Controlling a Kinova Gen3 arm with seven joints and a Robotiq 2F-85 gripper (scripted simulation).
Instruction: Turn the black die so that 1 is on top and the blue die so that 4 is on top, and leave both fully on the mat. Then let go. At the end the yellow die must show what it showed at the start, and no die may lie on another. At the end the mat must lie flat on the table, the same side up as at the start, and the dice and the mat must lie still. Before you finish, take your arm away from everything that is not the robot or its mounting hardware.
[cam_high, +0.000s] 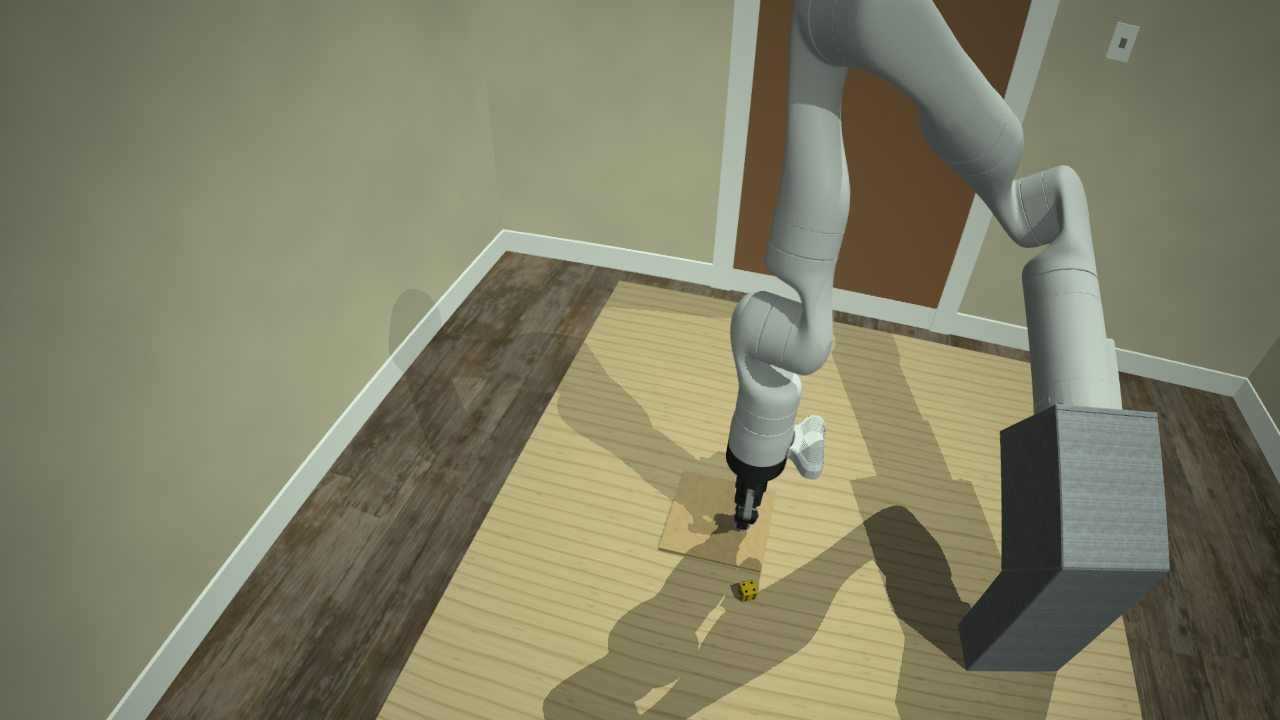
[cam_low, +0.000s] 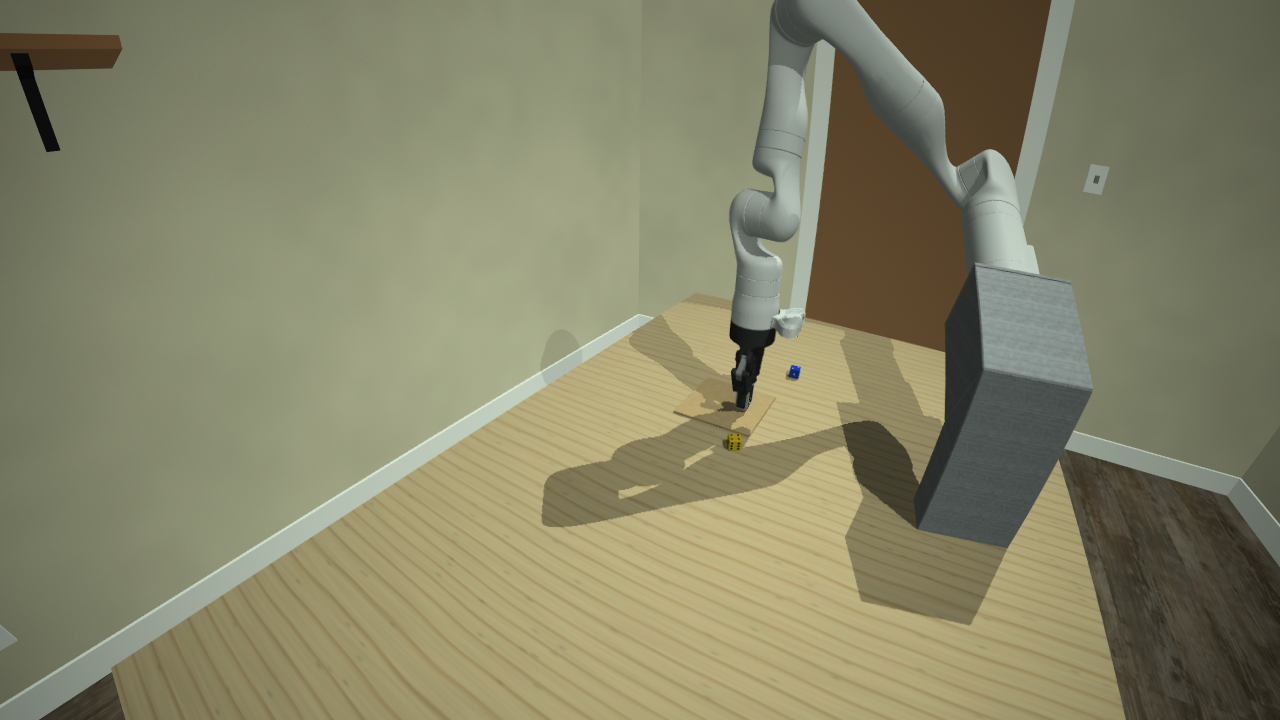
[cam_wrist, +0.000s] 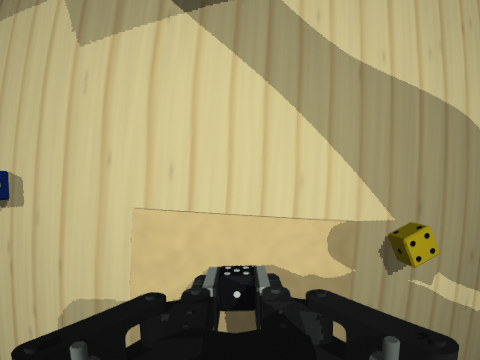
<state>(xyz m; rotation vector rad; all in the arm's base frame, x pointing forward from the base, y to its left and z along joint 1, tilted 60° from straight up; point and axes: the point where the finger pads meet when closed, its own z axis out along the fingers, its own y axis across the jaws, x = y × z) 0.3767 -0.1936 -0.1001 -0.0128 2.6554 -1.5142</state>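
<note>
Now: hand 10 mm above the black die. Round my hand: yellow die 20 mm behind, 110 mm to the left, 20 mm below; tan mat 30 mm ahead, 30 mm below; blue die 70 mm behind, 170 mm to the right, 20 mm below.
</note>
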